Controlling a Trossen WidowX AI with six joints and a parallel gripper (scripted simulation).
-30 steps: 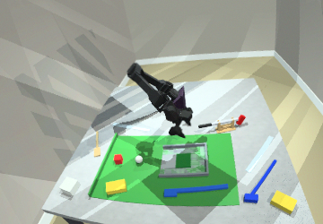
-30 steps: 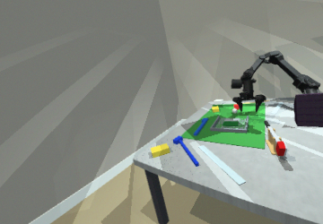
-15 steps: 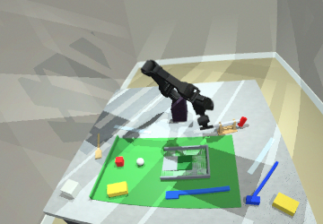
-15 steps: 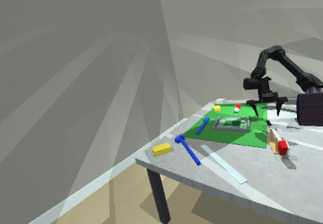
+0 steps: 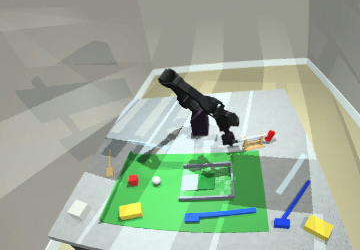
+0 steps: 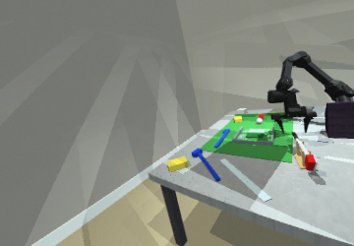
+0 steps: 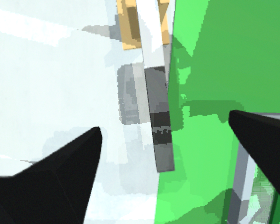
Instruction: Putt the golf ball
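Now: the wooden rack 12 cm to the left of my gripper tip, 4 cm below it and 4 cm behind it. The rest, counted from my gripper tip: red cube: 45 cm to the right, 30 cm ahead, 5 cm below; then white golf ball: 33 cm to the right, 28 cm ahead, 5 cm below; then green mat: 28 cm ahead, 18 cm to the right, 7 cm below.
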